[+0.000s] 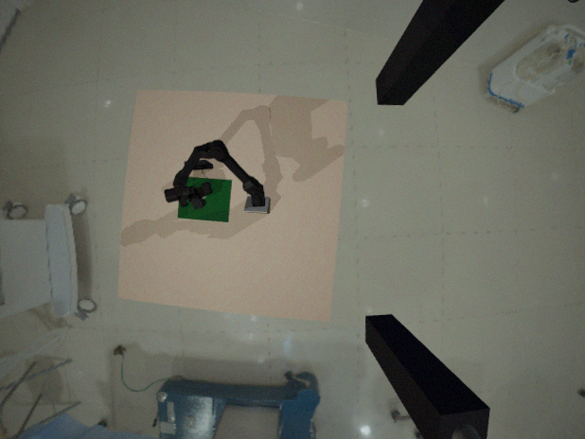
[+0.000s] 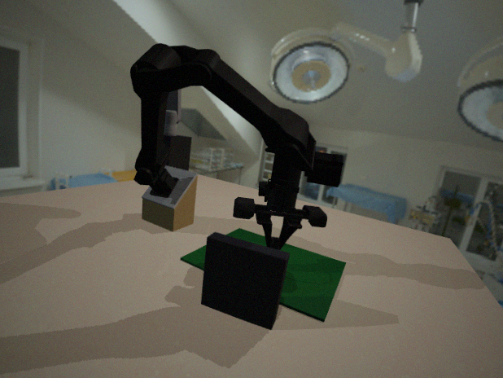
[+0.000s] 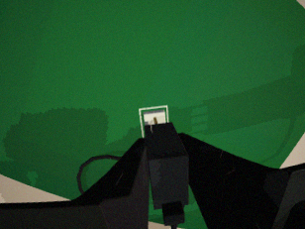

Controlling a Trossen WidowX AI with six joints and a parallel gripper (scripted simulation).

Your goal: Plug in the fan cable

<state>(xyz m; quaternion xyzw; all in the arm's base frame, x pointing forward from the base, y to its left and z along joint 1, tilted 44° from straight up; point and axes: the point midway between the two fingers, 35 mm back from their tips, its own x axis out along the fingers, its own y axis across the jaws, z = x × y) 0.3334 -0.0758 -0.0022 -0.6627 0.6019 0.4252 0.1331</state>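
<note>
The dark fan plug is 10 mm to the right of my gripper tip and 10 mm above it. The rest, counted from my gripper tip: green board: 10 mm to the left, 50 mm below; black square fan: 160 mm to the right, 20 mm above.
</note>
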